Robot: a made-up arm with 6 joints.
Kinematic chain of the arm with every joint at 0, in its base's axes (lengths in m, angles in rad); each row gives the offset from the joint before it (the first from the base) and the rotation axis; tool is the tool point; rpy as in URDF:
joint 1: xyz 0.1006 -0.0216 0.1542 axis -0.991 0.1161 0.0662
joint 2: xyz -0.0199 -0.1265 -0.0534 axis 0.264 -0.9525 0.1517
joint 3: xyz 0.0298 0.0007 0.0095 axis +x
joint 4: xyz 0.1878 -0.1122 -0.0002 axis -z
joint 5: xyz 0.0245 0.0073 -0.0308 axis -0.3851 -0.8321 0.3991
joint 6: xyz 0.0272 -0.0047 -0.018 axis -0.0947 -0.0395 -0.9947
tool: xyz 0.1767 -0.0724 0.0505 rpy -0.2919 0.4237 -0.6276
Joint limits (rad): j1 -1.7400..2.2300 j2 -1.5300..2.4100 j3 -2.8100..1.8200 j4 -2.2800..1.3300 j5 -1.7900..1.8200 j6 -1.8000..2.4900
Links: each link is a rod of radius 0.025 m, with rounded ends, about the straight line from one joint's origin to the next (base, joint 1, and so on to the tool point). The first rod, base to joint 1, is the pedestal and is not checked.
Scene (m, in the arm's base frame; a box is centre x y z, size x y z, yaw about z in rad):
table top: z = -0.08
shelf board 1: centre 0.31 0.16 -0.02 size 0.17 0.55 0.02 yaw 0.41
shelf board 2: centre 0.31 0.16 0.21 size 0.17 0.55 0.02 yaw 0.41
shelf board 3: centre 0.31 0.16 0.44 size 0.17 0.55 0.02 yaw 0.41
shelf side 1: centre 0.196 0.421 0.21 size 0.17 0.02 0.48 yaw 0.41
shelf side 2: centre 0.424 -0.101 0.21 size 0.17 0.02 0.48 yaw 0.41
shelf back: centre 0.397 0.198 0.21 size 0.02 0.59 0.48 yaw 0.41
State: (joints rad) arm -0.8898 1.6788 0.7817 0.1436 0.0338 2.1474
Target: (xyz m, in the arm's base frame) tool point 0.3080 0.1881 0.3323
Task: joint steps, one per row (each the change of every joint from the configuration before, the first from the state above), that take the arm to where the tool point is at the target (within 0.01 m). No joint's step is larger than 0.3 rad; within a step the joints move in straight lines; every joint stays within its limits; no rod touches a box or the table.
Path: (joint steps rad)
1: 0.2704 0.0995 0.1731 0.0109 -0.0706 -0.1008
2: 0.2704 0.0995 0.1730 0.0110 -0.0705 -0.1008
3: 0.2703 0.0995 0.1730 0.0109 -0.0706 -0.1008
4: 0.2704 0.0995 0.1731 0.0110 -0.0706 -0.1008
5: 0.2704 0.0994 0.1731 0.0109 -0.0706 -0.1008
6: 0.2704 0.0995 0.1730 0.0110 -0.0705 -0.1008
7: 0.0698 -0.2823 -0.0599 -0.2191 0.0764 -0.2005
8: 0.0697 -0.2823 -0.0600 -0.2190 0.0764 -0.2006

